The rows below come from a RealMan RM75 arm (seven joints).
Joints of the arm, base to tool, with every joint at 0 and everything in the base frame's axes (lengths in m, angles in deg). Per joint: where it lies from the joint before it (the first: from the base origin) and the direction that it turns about. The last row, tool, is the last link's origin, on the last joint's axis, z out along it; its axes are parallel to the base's.
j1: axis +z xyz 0 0 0.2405
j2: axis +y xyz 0 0 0
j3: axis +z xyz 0 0 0.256
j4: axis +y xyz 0 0 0
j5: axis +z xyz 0 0 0.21
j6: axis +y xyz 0 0 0
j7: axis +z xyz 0 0 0.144
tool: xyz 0 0 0
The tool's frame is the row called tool.
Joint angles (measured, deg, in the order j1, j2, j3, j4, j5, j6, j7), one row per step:
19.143 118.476 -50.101 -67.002 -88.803 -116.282 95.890
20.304 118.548 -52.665 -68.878 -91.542 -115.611 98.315
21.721 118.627 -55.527 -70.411 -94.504 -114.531 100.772
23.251 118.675 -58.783 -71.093 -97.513 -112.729 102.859
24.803 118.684 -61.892 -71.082 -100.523 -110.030 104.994
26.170 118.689 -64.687 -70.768 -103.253 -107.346 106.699
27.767 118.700 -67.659 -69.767 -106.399 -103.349 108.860
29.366 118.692 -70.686 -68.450 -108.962 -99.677 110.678
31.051 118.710 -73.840 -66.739 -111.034 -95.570 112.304
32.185 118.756 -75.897 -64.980 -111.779 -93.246 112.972
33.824 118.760 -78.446 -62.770 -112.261 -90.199 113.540
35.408 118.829 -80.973 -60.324 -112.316 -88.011 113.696
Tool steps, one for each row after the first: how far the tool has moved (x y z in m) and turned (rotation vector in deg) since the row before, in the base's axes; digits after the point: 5 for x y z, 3 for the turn. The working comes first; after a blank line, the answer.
Tool pose at each row, in the base's axes (x y z in m, rotation vector in deg; the steps are taken from these numbers as rounded here):
0.19128 0.26422 0.08183 166.908 -14.160 -64.819
0.18332 0.26755 0.07325 166.554 -14.957 -57.777
0.17510 0.27185 0.06317 166.273 -15.880 -50.537
0.16802 0.27716 0.05082 166.139 -17.074 -43.571
0.16284 0.28420 0.03799 166.607 -19.226 -37.233
0.15936 0.29048 0.02608 167.301 -20.997 -31.654
0.15732 0.29963 0.01207 168.739 -24.072 -25.794
0.15534 0.30713 -0.00168 169.801 -26.176 -20.484
0.15310 0.31476 -0.01605 171.023 -27.841 -15.827
0.15217 0.31796 -0.02624 171.097 -28.700 -13.408
0.14946 0.32253 -0.03827 171.459 -28.948 -10.883
0.14736 0.32395 -0.05040 170.949 -28.662 -8.493

-0.00796 0.00333 -0.00858 -3.039 -3.946 0.486
-0.00822 0.00430 -0.01008 -2.840 -4.226 0.317
-0.00708 0.00531 -0.01235 -2.409 -4.238 -0.006
-0.00518 0.00704 -0.01283 -1.502 -4.146 -0.878
-0.00348 0.00628 -0.01191 -0.856 -3.755 -0.775
-0.00204 0.00915 -0.01401 -0.010 -4.203 -1.727
-0.00198 0.00750 -0.01375 -0.055 -3.711 -1.119
-0.00224 0.00763 -0.01437 0.373 -3.303 -0.876
-0.00093 0.00320 -0.01019 -0.294 -1.597 -0.464
-0.00271 0.00457 -0.01203 -0.063 -1.691 -0.051
-0.00210 0.00142 -0.01213 -0.916 -1.409 0.250

